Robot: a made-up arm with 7 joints.
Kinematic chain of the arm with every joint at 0, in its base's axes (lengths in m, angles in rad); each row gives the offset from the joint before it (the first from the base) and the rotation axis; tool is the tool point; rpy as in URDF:
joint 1: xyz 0 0 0.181 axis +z
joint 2: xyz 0 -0.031 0.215 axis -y
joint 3: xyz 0 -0.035 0.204 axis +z
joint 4: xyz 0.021 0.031 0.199 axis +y
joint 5: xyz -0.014 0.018 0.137 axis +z
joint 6: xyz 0 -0.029 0.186 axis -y
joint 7: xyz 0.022 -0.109 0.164 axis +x
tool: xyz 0 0 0 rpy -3.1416 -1.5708 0
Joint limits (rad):
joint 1: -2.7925..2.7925
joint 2: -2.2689..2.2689
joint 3: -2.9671..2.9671
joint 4: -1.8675..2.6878
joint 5: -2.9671..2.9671
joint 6: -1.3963..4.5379
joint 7: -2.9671..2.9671
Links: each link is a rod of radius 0.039 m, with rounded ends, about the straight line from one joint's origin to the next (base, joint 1, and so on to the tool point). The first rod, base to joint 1, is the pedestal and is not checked.
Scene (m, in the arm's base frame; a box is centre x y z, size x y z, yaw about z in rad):
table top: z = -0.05
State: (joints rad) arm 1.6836 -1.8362 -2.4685 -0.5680 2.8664 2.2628 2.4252
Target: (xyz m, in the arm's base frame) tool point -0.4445 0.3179 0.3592
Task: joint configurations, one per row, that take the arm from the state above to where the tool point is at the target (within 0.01 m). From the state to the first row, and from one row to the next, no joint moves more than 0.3 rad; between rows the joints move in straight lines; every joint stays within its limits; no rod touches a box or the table.
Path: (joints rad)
1: 1.9716 -1.6397 -2.2941 -0.8168 2.9000 2.4898 2.4252
2: 2.2597 -1.4433 -2.1197 -1.0655 2.9335 2.7167 2.4252
3: 2.5477 -1.2468 -1.9453 -1.3143 2.9671 2.9437 2.4252

